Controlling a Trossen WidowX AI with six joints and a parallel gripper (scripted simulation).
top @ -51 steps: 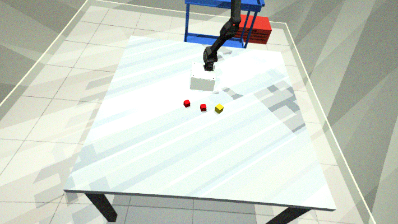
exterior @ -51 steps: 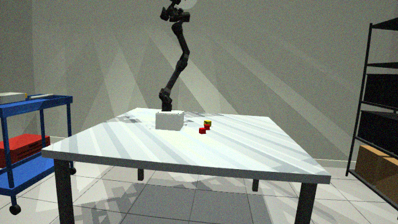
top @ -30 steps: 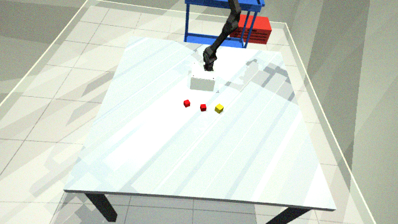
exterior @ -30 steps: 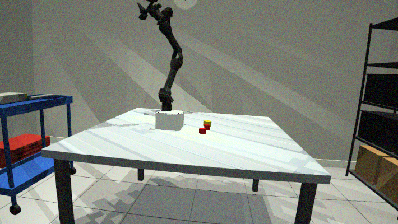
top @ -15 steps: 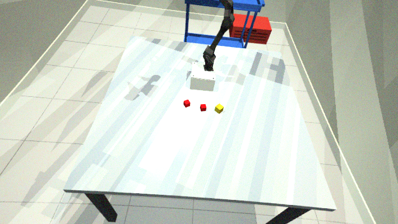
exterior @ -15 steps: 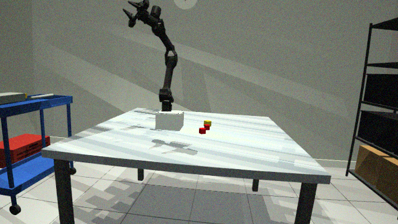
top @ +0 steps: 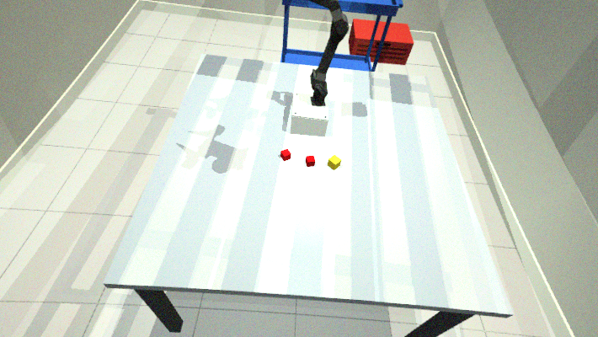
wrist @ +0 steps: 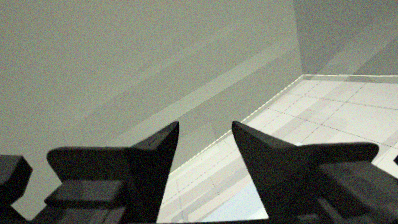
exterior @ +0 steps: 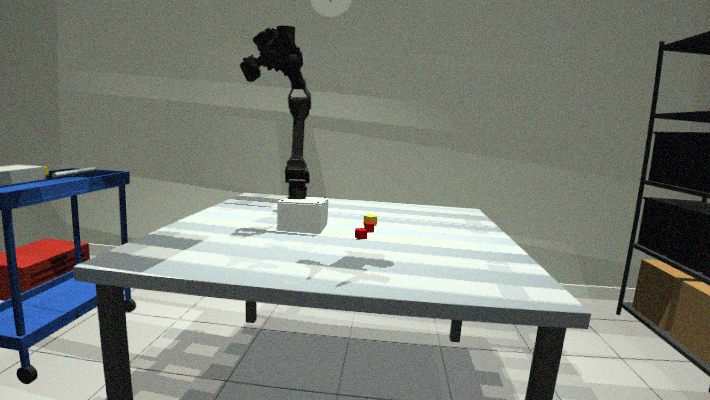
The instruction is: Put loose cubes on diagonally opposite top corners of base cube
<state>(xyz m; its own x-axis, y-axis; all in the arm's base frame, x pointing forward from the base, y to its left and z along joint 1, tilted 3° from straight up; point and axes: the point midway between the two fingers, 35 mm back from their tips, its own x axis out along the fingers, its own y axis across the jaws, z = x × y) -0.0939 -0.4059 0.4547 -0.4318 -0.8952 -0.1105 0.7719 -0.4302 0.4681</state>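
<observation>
The yellow cube is 42 cm ahead of my gripper tip, 45 cm to the left of it and 56 cm below it.
</observation>
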